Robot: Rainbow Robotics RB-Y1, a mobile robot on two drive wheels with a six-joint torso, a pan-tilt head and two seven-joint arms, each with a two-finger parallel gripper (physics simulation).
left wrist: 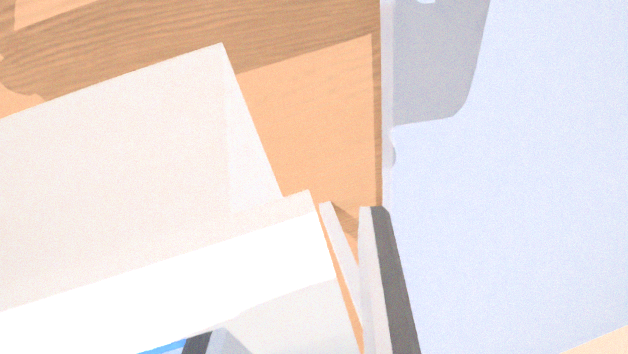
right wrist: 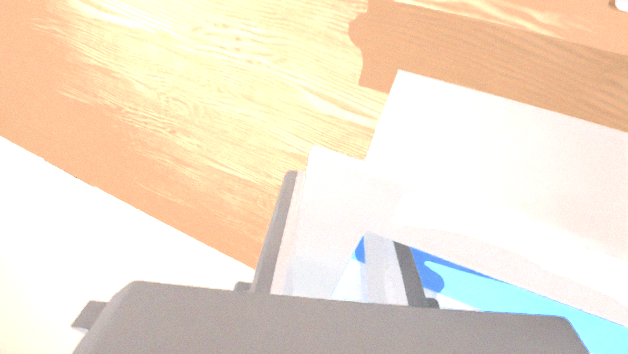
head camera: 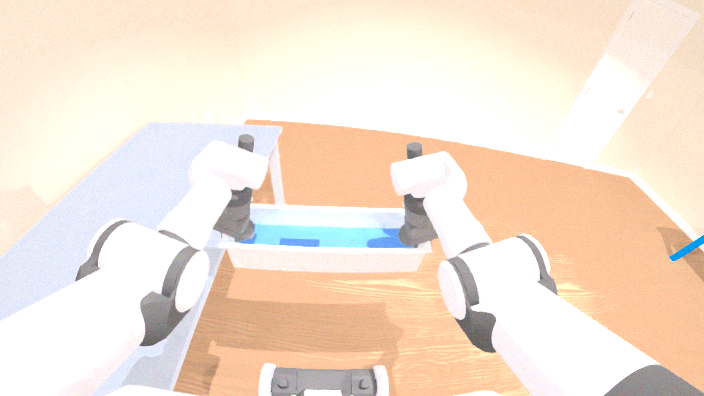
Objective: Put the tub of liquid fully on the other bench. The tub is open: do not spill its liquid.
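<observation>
The white open tub [head camera: 325, 260] [left wrist: 125, 150] [right wrist: 500, 160] hangs level above the wooden floor, with blue liquid [head camera: 345, 236] [right wrist: 535, 300] inside. My left gripper [head camera: 239, 232] [left wrist: 312, 226] is shut on the tub's end wall at the picture's left in the head view. My right gripper [head camera: 418, 234] [right wrist: 334, 187] is shut on the opposite end wall. A pale blue-grey bench [head camera: 135, 165] [left wrist: 525, 200] stands at the left in the head view. In the left wrist view, a strip of floor shows between tub and bench edge. A second bench does not show.
The bench's white leg [head camera: 276, 175] stands behind the tub's left end. Wooden floor [head camera: 540, 210] extends to the right. A blue bar [head camera: 687, 248] shows at the far right, and a white door [head camera: 600, 100] stands at the back right.
</observation>
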